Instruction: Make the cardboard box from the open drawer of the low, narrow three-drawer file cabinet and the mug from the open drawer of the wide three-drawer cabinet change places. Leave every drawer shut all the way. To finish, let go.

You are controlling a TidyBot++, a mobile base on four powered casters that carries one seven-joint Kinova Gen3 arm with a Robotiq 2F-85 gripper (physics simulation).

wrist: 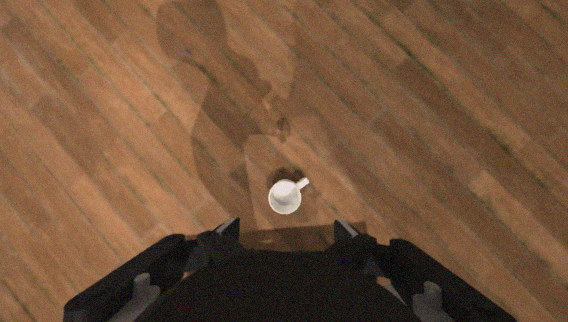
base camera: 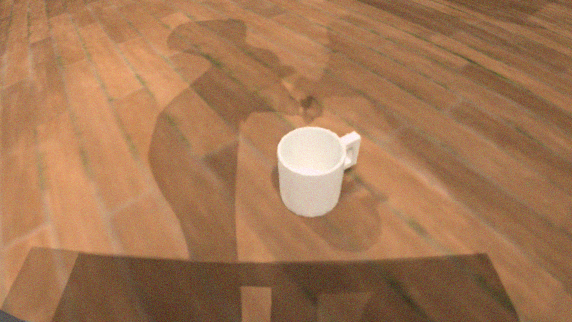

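A white mug point(base camera: 310, 187) point(wrist: 285, 197) stands upright on the wooden floor, its handle toward the right in the base camera view. My gripper point(wrist: 286, 229) is open with nothing between its fingers. It points down and hangs well above the floor; in the wrist view the mug shows just beyond the gap between the fingertips. The gripper itself does not show in the base camera view, though a shadow of the arm falls on the floor behind the mug. The cardboard box, the file cabinet and the wide cabinet do not show in either view.
The wooden floor point(base camera: 450, 165) point(wrist: 425, 125) spreads around the mug on all sides. The dark straight-edged shadow of the base lies across the floor at the bottom of the base camera view, a short way in front of the mug. No furniture or wall shows near it.
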